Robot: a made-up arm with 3 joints.
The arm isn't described. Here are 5 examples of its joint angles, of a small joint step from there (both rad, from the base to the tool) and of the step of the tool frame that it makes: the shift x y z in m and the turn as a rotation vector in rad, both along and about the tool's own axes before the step.
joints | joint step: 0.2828 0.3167 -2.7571 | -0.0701 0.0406 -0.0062
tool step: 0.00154 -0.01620 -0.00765 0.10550 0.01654 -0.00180
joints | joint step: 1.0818 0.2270 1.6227 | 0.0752 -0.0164 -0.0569
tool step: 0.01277 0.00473 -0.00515 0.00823 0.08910 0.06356
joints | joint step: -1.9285 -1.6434 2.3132 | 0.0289 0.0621 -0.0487
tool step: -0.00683 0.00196 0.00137 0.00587 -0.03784 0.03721
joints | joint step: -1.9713 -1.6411 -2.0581 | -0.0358 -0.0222 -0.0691
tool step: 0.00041 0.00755 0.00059 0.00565 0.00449 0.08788
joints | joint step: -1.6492 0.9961 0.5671 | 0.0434 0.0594 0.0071
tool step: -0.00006 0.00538 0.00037 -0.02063 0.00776 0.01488
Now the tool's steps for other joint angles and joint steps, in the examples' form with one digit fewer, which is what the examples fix.
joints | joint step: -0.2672 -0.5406 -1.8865 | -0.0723 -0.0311 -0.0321
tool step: 0.0054 0.0060 -0.0048 0.0007 0.0449 0.0494
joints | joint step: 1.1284 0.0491 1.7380 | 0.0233 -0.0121 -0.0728
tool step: 0.0052 0.0067 -0.0021 0.0017 0.0342 0.0723
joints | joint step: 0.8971 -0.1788 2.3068 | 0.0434 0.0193 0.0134
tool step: 0.0008 0.0018 -0.0003 -0.0254 0.0128 -0.0155
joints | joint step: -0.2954 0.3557 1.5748 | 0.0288 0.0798 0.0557
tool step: -0.0088 0.0022 0.0031 -0.0368 -0.0417 -0.0437
